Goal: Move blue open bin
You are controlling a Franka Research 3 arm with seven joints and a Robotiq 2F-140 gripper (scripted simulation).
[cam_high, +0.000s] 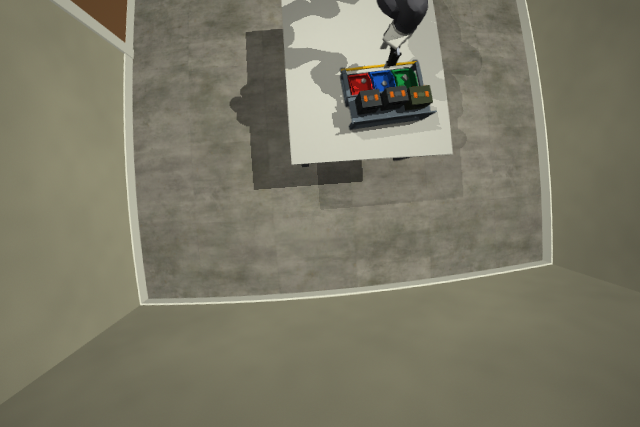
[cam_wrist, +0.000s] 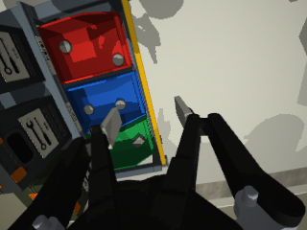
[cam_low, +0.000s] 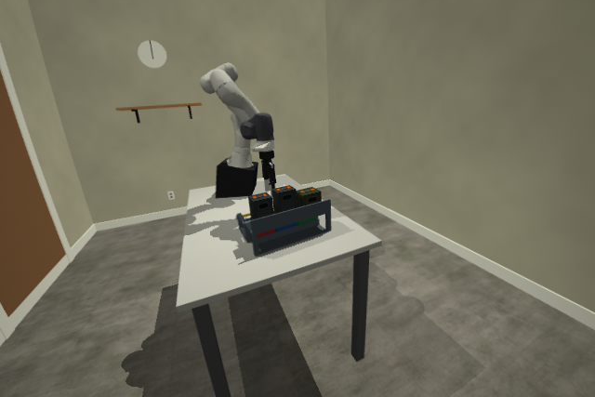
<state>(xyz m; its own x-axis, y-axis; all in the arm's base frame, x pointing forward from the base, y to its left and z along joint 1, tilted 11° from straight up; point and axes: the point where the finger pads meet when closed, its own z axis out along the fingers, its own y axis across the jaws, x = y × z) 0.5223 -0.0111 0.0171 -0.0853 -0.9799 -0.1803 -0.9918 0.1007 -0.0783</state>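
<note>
Now: hand 110 mm above the yellow bar. The rest, counted from my hand: red bin 130 mm below, 120 mm to the right, 100 mm ahead; blue open bin 130 mm below, 100 mm ahead, 10 mm to the right; green bin 130 mm below, 110 mm to the left, 110 mm ahead.
</note>
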